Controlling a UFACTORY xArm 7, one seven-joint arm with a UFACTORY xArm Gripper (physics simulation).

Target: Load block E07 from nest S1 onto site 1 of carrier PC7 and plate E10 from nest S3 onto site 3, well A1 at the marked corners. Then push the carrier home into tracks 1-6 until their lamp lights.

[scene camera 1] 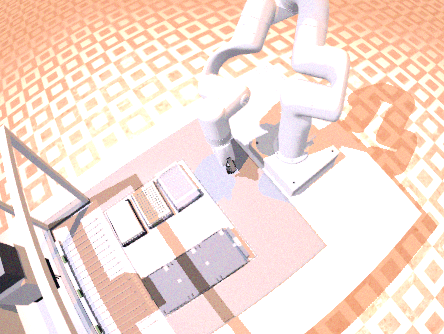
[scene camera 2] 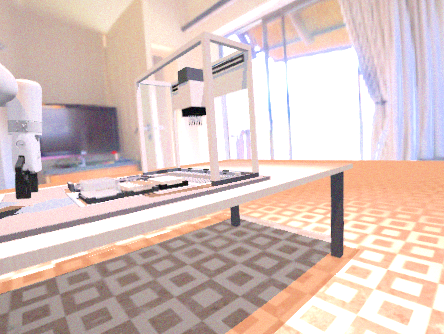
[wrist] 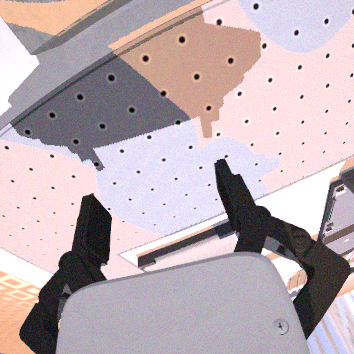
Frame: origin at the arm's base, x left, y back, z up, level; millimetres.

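Seen in the pictures: gripper, fingertip midpoint: (scene camera 1: 226, 160) (scene camera 2: 28, 195) (wrist: 157, 189); arm's base, link origin: (scene camera 1: 290, 147).
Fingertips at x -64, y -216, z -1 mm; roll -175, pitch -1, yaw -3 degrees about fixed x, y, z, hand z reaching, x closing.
Observation:
Pixels of each thing's middle, then the offset from my fingertips to it.
- tall pale block, body centre: (wrist: 201, 274) (scene camera 1: 176, 184) (scene camera 2: 99, 186) dx -2, dy -179, dz -3 mm
- white plate with a dark rim, body centre: (scene camera 1: 124, 221) (scene camera 2: 165, 180) dx +29, dy -394, dz -17 mm
- grey carrier, body centre: (scene camera 1: 194, 271) (scene camera 2: 113, 180) dx +274, dy -252, dz -21 mm
- dark-tipped pipetting head, body centre: (scene camera 1: 20, 276) (scene camera 2: 193, 96) dx +185, dy -604, dz +312 mm
My gripper (scene camera 1: 230, 165) (scene camera 2: 27, 194) (wrist: 157, 189) is open and empty, low above the perforated mat, between the arm's base and the labware row. A tall pale block (scene camera 1: 179, 186) (scene camera 2: 100, 188) (wrist: 200, 251) sits in the nest nearest my gripper. A plate with a grid of wells (scene camera 1: 151, 205) sits in the middle nest. A white plate with a dark rim (scene camera 1: 125, 222) sits in the far nest. Block, plate and nest labels are unreadable. The grey carrier (scene camera 1: 220, 251) (wrist: 344, 215) lies beside the row, its sites bare; the wrist view shows part of it.
Striped tracks (scene camera 1: 100, 250) lie beyond the nests and carrier. A white gantry frame (scene camera 1: 47, 167) (scene camera 2: 206, 100) stands over that end, with a dark-tipped pipetting head (scene camera 2: 193, 95) hanging inside. The arm's base (scene camera 1: 300, 172) stands behind my gripper on the table.

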